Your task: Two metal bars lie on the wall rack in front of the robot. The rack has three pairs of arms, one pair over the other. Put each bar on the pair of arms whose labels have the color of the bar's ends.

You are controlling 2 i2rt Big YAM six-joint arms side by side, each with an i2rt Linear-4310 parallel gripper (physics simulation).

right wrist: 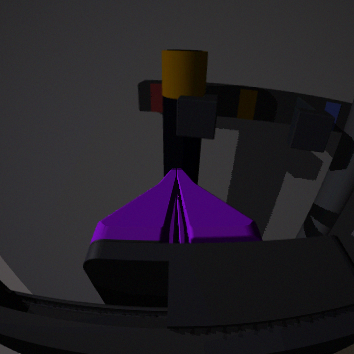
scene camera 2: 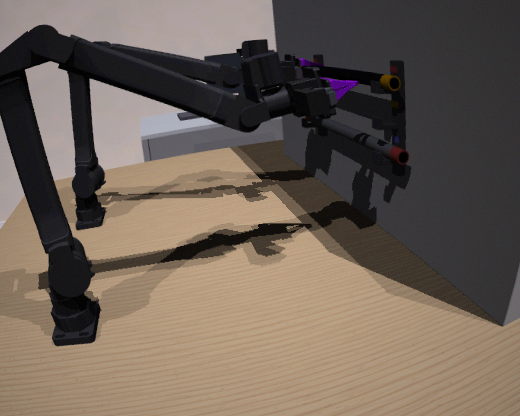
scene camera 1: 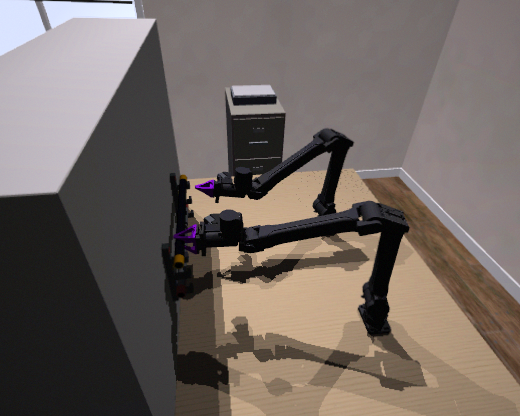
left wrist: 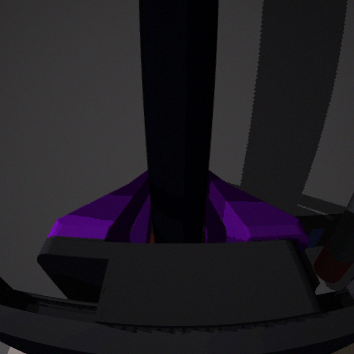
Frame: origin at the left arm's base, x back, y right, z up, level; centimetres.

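Seen in the pictures: left gripper, fingertip midpoint: [scene camera 1: 174,240] [left wrist: 177,177]; right gripper, fingertip midpoint: [right wrist: 176,176] [scene camera 2: 357,82] [scene camera 1: 194,187]; left arm's base, origin of the base link: [scene camera 2: 91,220] [scene camera 1: 373,319]; right arm's base, origin of the base link: [scene camera 2: 78,325].
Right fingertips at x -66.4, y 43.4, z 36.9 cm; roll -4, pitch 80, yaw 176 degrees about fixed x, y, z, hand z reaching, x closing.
Offsets run from my right fingertips to a thing's top centre. "*": to the spot under its first point. Level surfaces: height alone.
The orange-ended bar {dx -4.1, dy -17.8, dz +1.9 cm} [scene camera 1: 179,261] [scene camera 2: 390,82] [left wrist: 178,100] [right wrist: 184,75] lies level at the top pair of arms, beside the red label {* dx -7.4, dy +2.7, dz +3.0 cm} [right wrist: 156,97]. The red-ended bar {dx -5.3, dy -16.8, dz -13.1 cm} [scene camera 2: 399,155] [left wrist: 332,265] lies on the bottom pair, by the blue label {* dx -7.4, dy +3.2, dz -12.3 cm} [right wrist: 332,111]. The orange label {* dx -7.4, dy +2.7, dz -4.7 cm} [right wrist: 247,104] marks the middle pair. My left gripper [scene camera 1: 176,237] [left wrist: 177,177] is shut on the orange-ended bar. My right gripper [scene camera 1: 196,187] [scene camera 2: 357,82] [right wrist: 176,176] is shut and empty, its fingertips together, a little in front of that bar near its other end.
The rack {dx -5.8, dy +2.8, dz +4.8 cm} [scene camera 2: 400,112] [right wrist: 225,100] is mounted on the large grey wall block [scene camera 2: 450,200]. The wooden table top {dz -36.9 cm} [scene camera 1: 300,300] [scene camera 2: 250,350] lies below both arms. A drawer cabinet [scene camera 1: 257,135] stands at the back in the first scene view.
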